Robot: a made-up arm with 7 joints.
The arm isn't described. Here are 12 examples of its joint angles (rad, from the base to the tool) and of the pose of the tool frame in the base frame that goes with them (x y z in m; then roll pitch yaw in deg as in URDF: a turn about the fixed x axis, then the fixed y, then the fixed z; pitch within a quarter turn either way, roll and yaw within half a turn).
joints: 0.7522 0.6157 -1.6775 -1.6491 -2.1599 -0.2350 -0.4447
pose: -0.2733 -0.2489 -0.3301 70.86 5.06 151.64
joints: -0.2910 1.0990 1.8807 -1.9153 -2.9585 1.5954 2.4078
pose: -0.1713 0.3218 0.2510 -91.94 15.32 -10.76
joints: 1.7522 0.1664 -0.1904 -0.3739 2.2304 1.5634 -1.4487
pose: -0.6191 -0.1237 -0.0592 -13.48 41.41 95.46
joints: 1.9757 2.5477 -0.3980 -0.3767 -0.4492 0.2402 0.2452
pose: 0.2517 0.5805 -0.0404 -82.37 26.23 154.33
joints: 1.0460 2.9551 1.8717 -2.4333 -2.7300 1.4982 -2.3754
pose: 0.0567 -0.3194 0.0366 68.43 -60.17 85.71
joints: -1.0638 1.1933 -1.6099 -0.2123 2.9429 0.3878 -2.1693
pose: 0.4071 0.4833 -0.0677 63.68 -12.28 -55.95
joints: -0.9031 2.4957 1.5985 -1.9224 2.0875 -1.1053 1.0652
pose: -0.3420 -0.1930 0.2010 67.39 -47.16 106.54
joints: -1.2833 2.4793 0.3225 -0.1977 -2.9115 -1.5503 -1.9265
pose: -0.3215 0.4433 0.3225 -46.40 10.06 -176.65
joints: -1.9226 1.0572 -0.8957 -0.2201 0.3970 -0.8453 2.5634
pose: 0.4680 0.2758 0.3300 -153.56 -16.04 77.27
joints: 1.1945 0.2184 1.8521 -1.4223 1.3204 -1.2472 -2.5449
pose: -0.4020 0.3423 0.0875 172.87 -16.52 73.58
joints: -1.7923 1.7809 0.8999 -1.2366 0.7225 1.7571 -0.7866
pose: -0.2922 0.3568 0.3235 167.37 -53.73 -138.92
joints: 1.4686 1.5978 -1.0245 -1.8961 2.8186 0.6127 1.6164
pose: -0.3641 0.1130 -0.2328 45.61 -44.83 -166.52
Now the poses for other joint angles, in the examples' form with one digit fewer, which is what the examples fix.
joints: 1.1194 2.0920 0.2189 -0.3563 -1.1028 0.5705 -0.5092
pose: 0.170 0.589 0.163 -125.9 18.2 126.1
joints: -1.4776 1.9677 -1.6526 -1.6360 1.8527 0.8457 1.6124
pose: 0.410 0.281 0.024 -31.9 -2.4 93.9
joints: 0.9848 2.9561 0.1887 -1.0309 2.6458 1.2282 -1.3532
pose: 0.558 0.189 0.030 2.6 19.8 -68.5
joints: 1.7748 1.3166 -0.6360 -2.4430 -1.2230 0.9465 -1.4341
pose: -0.181 -0.060 -0.263 -15.8 10.1 178.5
